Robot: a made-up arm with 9 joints. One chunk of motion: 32 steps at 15 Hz.
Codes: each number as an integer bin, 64 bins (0 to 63) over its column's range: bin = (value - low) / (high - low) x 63, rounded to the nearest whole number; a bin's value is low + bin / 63 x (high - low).
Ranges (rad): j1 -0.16..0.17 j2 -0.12..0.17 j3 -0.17..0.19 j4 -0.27..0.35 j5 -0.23..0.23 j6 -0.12..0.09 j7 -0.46..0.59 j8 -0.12..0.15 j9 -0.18..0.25
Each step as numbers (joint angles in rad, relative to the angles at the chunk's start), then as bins.
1 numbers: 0.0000 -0.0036 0.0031 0.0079 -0.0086 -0.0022 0.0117 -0.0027 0.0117
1 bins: 31 25 30 28 30 35 28 27 28
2 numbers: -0.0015 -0.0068 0.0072 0.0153 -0.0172 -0.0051 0.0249 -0.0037 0.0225
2 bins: 30 25 31 29 29 34 29 27 30
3 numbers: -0.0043 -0.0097 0.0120 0.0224 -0.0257 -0.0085 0.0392 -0.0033 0.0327
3 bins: 30 24 32 30 28 33 30 27 31
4 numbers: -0.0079 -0.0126 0.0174 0.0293 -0.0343 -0.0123 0.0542 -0.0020 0.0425
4 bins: 29 23 33 30 27 32 31 28 33
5 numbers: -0.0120 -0.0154 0.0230 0.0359 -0.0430 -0.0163 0.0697 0.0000 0.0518
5 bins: 28 23 34 31 26 31 32 28 34
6 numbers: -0.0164 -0.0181 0.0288 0.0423 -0.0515 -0.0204 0.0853 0.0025 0.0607
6 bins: 27 22 35 32 24 30 33 29 35
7 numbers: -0.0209 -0.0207 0.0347 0.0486 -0.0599 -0.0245 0.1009 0.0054 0.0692
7 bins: 27 22 36 32 23 29 34 29 37
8 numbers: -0.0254 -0.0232 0.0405 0.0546 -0.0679 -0.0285 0.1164 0.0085 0.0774
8 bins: 26 21 37 33 22 27 35 30 38
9 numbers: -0.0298 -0.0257 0.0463 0.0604 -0.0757 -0.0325 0.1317 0.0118 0.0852
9 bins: 25 20 38 34 21 26 36 31 39
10 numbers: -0.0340 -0.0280 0.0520 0.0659 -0.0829 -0.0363 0.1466 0.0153 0.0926
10 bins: 24 20 39 34 20 25 36 32 40
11 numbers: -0.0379 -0.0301 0.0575 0.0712 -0.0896 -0.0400 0.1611 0.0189 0.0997
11 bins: 23 20 40 35 19 24 37 32 41
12 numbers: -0.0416 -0.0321 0.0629 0.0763 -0.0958 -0.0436 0.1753 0.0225 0.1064
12 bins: 23 19 41 35 18 23 38 33 42
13 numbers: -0.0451 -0.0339 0.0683 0.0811 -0.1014 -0.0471 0.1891 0.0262 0.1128
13 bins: 22 19 42 36 18 22 39 34 43
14 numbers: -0.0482 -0.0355 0.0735 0.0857 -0.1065 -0.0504 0.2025 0.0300 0.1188
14 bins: 21 18 43 36 17 21 40 35 44
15 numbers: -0.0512 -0.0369 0.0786 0.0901 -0.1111 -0.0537 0.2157 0.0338 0.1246
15 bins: 21 18 44 37 16 20 41 36 45
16 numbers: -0.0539 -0.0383 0.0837 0.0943 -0.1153 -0.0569 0.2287 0.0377 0.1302
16 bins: 20 18 44 37 16 19 41 37 45
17 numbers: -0.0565 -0.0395 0.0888 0.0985 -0.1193 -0.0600 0.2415 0.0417 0.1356
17 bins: 20 17 45 37 15 18 42 38 46
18 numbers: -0.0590 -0.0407 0.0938 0.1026 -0.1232 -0.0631 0.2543 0.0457 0.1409
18 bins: 19 17 46 38 15 17 43 39 47
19 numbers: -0.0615 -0.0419 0.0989 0.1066 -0.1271 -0.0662 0.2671 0.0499 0.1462
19 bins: 19 17 47 38 14 16 44 40 48
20 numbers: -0.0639 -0.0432 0.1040 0.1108 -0.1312 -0.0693 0.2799 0.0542 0.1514
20 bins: 18 17 48 39 14 15 44 41 49
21 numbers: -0.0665 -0.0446 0.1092 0.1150 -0.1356 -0.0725 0.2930 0.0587 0.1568
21 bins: 18 16 49 39 13 14 45 42 49
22 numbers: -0.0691 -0.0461 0.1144 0.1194 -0.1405 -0.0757 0.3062 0.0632 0.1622
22 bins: 17 16 50 40 12 13 46 43 50
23 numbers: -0.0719 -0.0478 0.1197 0.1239 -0.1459 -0.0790 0.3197 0.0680 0.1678
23 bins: 17 16 51 40 12 12 47 44 51
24 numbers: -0.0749 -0.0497 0.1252 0.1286 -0.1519 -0.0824 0.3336 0.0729 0.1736
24 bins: 16 15 52 41 11 11 48 45 52
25 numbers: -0.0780 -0.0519 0.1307 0.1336 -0.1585 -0.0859 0.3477 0.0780 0.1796
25 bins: 16 15 53 41 10 10 48 46 53
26 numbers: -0.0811 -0.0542 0.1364 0.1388 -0.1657 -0.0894 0.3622 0.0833 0.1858
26 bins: 15 14 54 42 9 9 49 47 54
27 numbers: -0.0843 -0.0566 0.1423 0.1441 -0.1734 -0.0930 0.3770 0.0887 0.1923
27 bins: 14 14 55 42 8 8 50 49 55
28 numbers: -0.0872 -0.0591 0.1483 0.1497 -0.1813 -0.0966 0.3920 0.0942 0.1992
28 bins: 14 13 56 43 7 7 51 50 56
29 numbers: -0.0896 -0.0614 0.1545 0.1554 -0.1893 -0.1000 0.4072 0.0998 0.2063
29 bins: 13 13 57 43 6 6 52 51 57
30 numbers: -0.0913 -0.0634 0.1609 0.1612 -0.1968 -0.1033 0.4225 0.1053 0.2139
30 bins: 13 12 58 44 5 5 53 53 58
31 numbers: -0.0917 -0.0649 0.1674 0.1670 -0.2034 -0.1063 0.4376 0.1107 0.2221
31 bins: 13 12 59 44 4 4 54 54 59
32 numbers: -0.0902 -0.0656 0.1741 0.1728 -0.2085 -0.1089 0.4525 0.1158 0.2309
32 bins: 13 12 60 45 3 3 55 55 60
